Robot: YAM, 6 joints.
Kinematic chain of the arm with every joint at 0, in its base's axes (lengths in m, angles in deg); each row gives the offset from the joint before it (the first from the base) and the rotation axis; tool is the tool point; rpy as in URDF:
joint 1: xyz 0 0 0.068 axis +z
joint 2: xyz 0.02 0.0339 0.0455 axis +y
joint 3: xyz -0.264 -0.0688 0 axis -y
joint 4: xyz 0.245 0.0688 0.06 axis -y
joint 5: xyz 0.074 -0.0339 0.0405 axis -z
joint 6: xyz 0.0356 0 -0.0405 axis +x
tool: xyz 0 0 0 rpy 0 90 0
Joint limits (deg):
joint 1: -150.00..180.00
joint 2: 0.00..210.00
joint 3: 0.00..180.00
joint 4: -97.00..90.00
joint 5: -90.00..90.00
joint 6: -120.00..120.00
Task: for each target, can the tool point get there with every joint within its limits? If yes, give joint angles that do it. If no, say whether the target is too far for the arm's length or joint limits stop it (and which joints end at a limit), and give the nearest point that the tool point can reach.
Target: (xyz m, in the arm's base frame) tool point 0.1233 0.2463 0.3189
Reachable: yes | joints 56.98 77.93 40.49 69.37 -60.06 -13.77
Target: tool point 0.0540 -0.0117 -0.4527
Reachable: no: joint limits stop it (at a limit: joint 2) | nearest point 0.0991 -0.0215 -0.3490 | short by 0.113 m
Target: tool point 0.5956 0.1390 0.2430
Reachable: yes | joints 14.54 167.57 154.80 52.76 24.98 -55.50
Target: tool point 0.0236 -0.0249 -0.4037
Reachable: no: joint limits stop it (at a limit: joint 2) | nearest point 0.0500 -0.0528 -0.3347 | short by 0.079 m
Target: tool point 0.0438 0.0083 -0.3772
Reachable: no: joint limits stop it (at a limit: joint 2) | nearest point 0.0685 0.0130 -0.3330 | short by 0.051 m
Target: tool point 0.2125 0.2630 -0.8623
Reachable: no: too far | nearest point 0.1802 0.2231 -0.3783 | short by 0.487 m
